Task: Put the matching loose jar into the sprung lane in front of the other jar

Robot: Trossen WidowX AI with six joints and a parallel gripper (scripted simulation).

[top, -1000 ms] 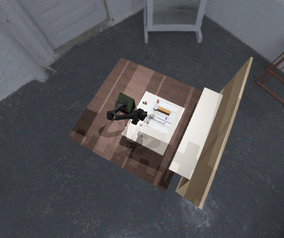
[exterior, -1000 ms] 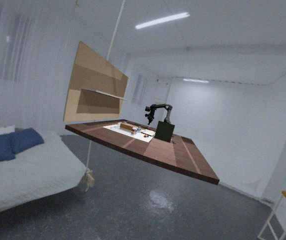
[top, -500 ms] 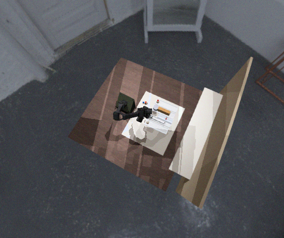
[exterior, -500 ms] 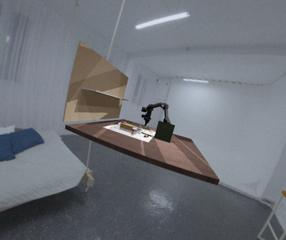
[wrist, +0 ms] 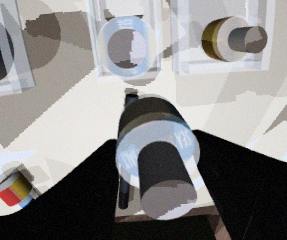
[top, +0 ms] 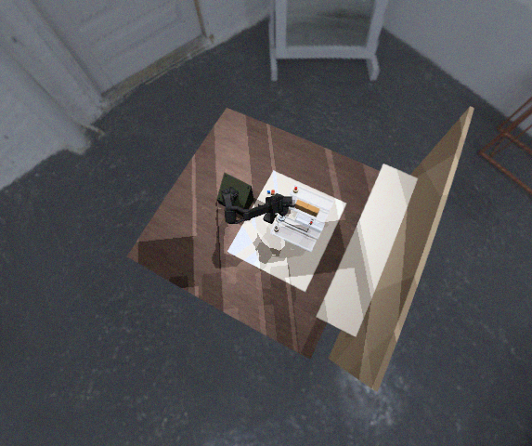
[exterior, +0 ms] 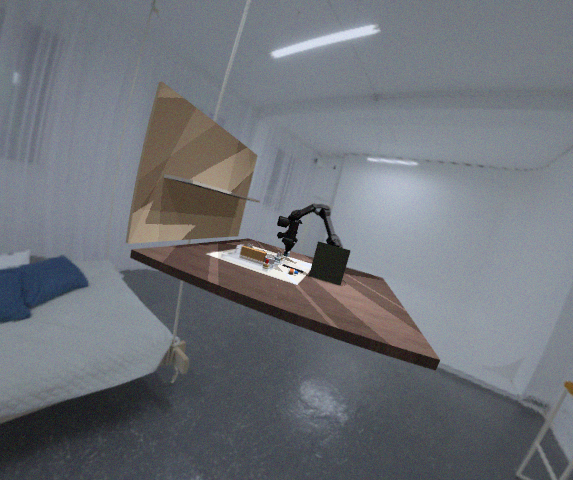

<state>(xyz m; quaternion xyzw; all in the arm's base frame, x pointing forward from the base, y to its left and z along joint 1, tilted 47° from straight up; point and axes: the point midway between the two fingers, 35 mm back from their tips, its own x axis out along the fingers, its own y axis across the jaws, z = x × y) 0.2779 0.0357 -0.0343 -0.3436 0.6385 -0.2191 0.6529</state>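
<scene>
Now: the thin black stick 7 cm behind my gripper tip, 1 cm to the left of it and 8 cm below it. From my gripper tip the other things lie so: white lane fixture: 19 cm ahead, 6 cm to the left, 6 cm below; white shelf: 56 cm ahead, 5 cm to the left, 28 cm above.
</scene>
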